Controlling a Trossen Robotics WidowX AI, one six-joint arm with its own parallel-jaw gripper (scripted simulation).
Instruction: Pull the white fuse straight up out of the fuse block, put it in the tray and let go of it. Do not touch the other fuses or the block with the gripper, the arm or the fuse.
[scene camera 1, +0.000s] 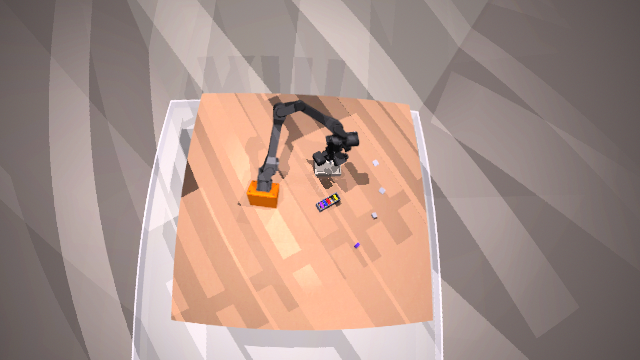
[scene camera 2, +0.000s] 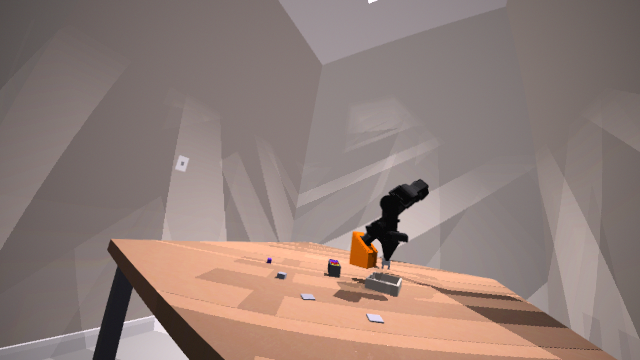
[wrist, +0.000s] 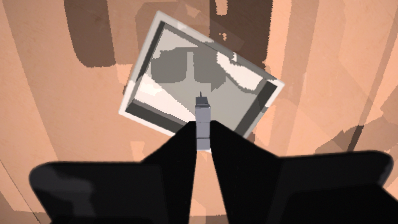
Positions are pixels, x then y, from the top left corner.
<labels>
The gripper (wrist: 202, 127) is 11 cm from the lens. A white fuse (wrist: 202, 109) is 10 cm from the lens. A tray (wrist: 176, 62): 18 cm from the lens. The marked spots on the tray and the white fuse are 9 cm apart.
</labels>
